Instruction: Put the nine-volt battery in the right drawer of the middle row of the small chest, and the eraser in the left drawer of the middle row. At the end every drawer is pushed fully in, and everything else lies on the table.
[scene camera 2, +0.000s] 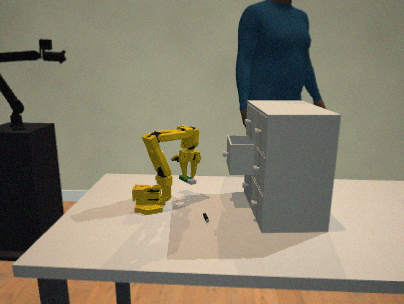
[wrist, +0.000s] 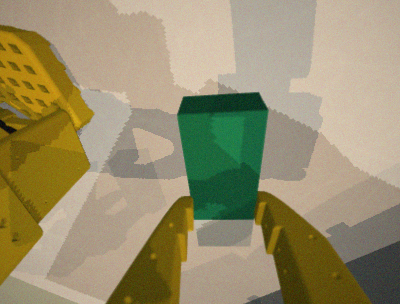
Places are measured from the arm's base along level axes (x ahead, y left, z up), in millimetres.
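Where they show: hand, tool point: (scene camera 2: 185, 178) (wrist: 193, 208); arm's base, link origin: (scene camera 2: 156, 207) (wrist: 46, 121).
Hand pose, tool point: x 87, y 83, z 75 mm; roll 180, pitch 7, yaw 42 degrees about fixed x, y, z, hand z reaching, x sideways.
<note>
Each offset is from my tool point to the centre of the thing. "spot": to the spot under its first point. Level surfaces: height alone.
The eraser {dz -9, dx +5, dy +10 mm} (scene camera 2: 185, 178) (wrist: 225, 155), a green block with a pale end, is between the jaws of my gripper (scene camera 2: 187, 177) (wrist: 224, 206). The gripper is shut on it and holds it above the table, left of the small chest {dz +90, dx +312, dy -64 mm} (scene camera 2: 299, 170). The left drawer of the middle row {spot: dz +100, dx +181, dy -69 mm} (scene camera 2: 241, 156) stands pulled out, higher than the eraser. The right drawer of the middle row (scene camera 2: 259, 159) is pushed in. I cannot make out a nine-volt battery for certain; the inside of the chest is hidden.
A small black object {dz -70, dx +77, dy -154 mm} (scene camera 2: 206, 217) with a light end lies on the table {dz -75 mm} (scene camera 2: 125, 255) in front of the chest. The arm's yellow base (scene camera 2: 148, 200) stands at the left. The other visible drawers look pushed in. A person (scene camera 2: 274, 52) stands behind the chest.
</note>
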